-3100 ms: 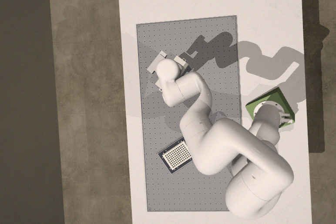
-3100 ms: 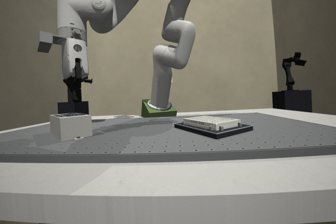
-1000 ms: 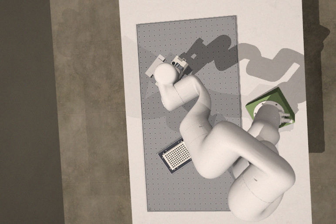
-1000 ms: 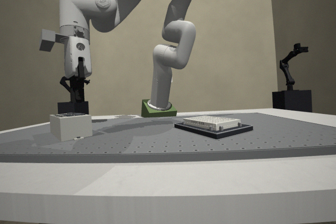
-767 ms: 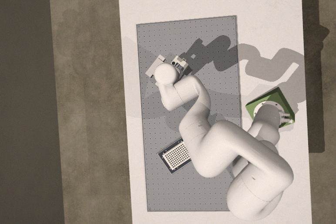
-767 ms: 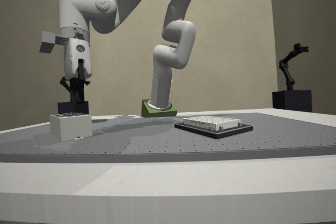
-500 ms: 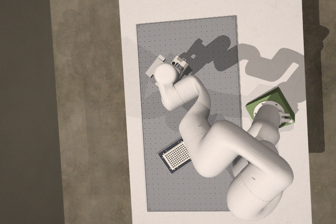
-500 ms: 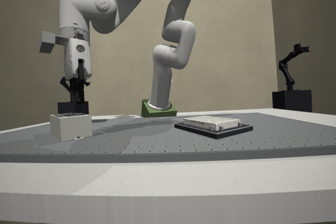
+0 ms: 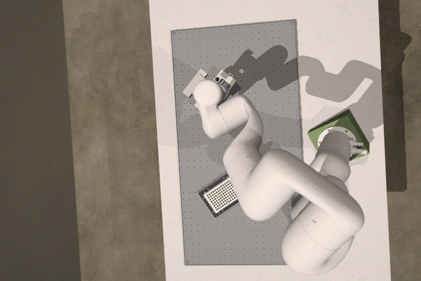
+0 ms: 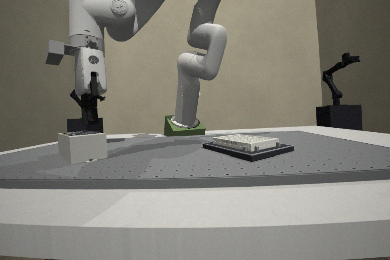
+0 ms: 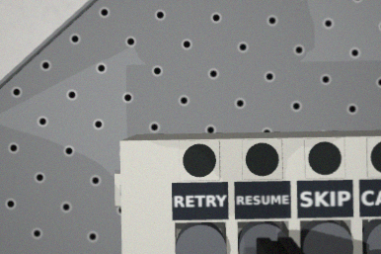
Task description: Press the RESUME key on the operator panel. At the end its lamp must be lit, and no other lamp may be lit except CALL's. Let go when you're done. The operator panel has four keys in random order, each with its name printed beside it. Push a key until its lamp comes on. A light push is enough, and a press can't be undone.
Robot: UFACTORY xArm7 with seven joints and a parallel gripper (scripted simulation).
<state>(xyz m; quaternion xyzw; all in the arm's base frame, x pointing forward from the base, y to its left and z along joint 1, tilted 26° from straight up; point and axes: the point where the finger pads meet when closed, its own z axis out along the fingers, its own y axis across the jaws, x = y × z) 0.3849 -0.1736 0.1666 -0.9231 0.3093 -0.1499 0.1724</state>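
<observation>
Now: hand 5 cm above the operator panel, 1 cm to the left of it and 1 cm past it.
</observation>
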